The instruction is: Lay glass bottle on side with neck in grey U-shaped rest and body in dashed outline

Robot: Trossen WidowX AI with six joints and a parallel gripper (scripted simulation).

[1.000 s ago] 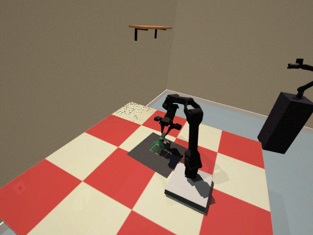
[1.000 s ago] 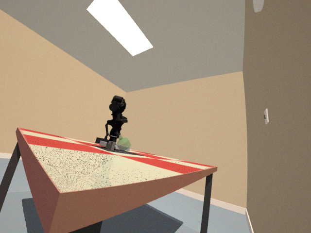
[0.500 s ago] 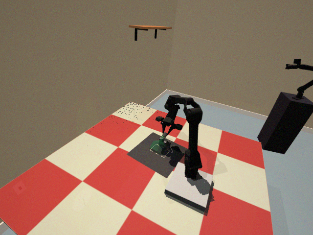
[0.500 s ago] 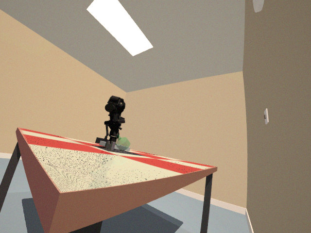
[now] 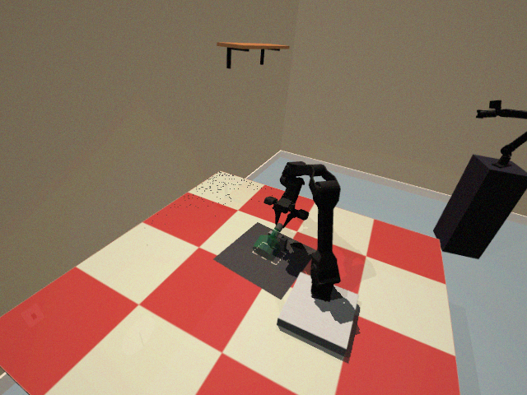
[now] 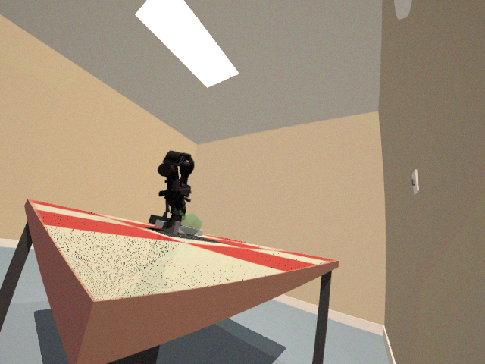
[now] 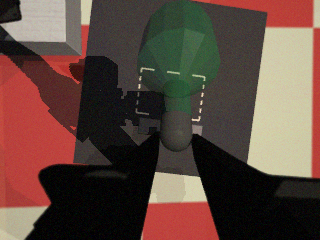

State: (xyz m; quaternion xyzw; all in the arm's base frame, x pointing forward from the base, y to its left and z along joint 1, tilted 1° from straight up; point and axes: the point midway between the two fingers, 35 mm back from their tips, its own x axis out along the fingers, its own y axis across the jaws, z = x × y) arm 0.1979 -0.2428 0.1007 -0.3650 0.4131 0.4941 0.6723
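My gripper tip is now 50 mm to the right of the green glass bottle, 20 mm above it and 10 mm short of it. The rest, counted from my gripper tip: dark mat: 110 mm below, 70 mm to the left, 30 mm ahead.
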